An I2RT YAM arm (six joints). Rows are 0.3 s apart.
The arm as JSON. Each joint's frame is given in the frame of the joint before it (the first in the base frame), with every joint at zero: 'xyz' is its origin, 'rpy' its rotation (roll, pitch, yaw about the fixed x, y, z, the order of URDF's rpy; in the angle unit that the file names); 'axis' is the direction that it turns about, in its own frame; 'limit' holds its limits. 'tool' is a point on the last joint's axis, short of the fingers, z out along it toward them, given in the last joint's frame.
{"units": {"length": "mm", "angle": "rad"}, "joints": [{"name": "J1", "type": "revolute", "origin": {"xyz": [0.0, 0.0, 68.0], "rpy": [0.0, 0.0, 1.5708]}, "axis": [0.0, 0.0, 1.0], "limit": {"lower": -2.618, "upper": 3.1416}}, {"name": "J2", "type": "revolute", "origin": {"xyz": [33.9, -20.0, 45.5], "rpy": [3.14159, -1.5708, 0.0]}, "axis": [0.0, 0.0, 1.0], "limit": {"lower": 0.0, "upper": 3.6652}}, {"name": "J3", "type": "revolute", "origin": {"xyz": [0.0, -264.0, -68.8], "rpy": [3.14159, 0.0, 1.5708]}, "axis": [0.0, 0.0, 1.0], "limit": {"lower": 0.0, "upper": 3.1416}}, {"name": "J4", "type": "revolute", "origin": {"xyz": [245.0, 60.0, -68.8], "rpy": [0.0, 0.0, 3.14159]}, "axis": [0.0, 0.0, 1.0], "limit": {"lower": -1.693, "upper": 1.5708}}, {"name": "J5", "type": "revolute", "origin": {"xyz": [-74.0, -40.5, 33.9], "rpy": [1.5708, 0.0, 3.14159]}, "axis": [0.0, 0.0, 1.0], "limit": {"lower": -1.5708, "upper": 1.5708}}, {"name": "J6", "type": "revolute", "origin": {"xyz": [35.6, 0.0, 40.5], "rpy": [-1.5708, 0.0, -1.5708]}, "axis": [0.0, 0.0, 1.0], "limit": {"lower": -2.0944, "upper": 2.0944}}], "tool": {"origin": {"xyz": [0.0, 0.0, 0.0], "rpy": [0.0, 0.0, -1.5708]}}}
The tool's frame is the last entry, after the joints.
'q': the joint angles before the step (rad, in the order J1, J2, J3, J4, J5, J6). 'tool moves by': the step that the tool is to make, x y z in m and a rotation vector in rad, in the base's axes. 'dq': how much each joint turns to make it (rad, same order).
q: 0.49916 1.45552 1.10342 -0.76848 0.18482 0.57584
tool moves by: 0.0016 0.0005 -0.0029 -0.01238 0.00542 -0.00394
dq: -0.00002 0.01162 0.00049 0.00046 0.00915 -0.00003
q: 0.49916 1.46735 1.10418 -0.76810 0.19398 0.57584
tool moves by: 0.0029 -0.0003 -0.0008 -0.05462 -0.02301 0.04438
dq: -0.00166 0.00723 0.00080 0.01485 0.03351 -0.06841
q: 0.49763 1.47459 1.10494 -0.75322 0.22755 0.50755
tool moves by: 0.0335 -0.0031 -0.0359 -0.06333 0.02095 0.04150
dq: -0.05837 0.14580 0.00080 0.12325 0.00038 -0.11330
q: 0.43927 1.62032 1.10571 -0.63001 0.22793 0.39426
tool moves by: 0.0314 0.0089 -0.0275 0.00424 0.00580 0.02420
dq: -0.01726 0.15062 0.05621 0.09863 -0.02293 -0.03595
